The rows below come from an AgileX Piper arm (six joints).
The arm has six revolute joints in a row. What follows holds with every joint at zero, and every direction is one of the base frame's.
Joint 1 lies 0.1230 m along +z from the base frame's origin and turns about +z.
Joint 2 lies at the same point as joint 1 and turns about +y.
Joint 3 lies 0.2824 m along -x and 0.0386 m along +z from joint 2 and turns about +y.
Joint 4 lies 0.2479 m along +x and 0.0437 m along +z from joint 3 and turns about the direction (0.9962, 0, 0.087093).
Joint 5 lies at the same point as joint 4 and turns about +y.
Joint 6 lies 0.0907 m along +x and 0.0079 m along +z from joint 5 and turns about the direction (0.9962, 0, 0.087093).
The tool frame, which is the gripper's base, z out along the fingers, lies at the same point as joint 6; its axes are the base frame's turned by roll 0.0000, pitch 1.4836 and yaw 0.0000 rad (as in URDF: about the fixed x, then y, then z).
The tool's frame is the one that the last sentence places.
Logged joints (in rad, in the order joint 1, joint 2, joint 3, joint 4, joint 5, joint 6), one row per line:
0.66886 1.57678 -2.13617 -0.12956 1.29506 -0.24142
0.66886 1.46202 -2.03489 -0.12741 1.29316 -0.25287
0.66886 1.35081 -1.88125 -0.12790 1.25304 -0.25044
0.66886 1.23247 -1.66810 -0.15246 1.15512 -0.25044
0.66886 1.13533 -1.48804 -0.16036 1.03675 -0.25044
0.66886 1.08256 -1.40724 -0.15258 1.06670 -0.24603
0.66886 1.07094 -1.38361 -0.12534 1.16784 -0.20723
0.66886 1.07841 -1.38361 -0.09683 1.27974 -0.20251
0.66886 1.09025 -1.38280 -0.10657 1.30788 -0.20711
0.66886 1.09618 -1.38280 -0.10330 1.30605 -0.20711
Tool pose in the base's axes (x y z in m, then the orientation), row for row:
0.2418 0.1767 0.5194 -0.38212 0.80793 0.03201 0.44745
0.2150 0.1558 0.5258 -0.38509 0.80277 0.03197 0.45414
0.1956 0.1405 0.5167 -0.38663 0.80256 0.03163 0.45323
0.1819 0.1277 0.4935 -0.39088 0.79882 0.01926 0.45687
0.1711 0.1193 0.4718 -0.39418 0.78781 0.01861 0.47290
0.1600 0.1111 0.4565 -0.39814 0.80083 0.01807 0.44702
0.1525 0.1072 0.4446 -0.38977 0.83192 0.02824 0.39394
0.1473 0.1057 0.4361 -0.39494 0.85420 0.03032 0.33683
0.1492 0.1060 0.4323 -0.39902 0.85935 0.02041 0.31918
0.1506 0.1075 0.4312 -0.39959 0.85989 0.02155 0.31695
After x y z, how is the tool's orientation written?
As a quaternion, x y z w.
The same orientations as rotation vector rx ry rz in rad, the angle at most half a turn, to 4 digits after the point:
-0.9459 1.9999 0.0792
-0.9504 1.9812 0.0789
-0.9546 1.9815 0.0781
-0.9635 1.9690 0.0475
-0.9647 1.9281 0.0455
-0.9857 1.9828 0.0447
-0.9888 2.1105 0.0716
-1.0295 2.2267 0.0790
-1.0492 2.2596 0.0537
-1.0518 2.2635 0.0567

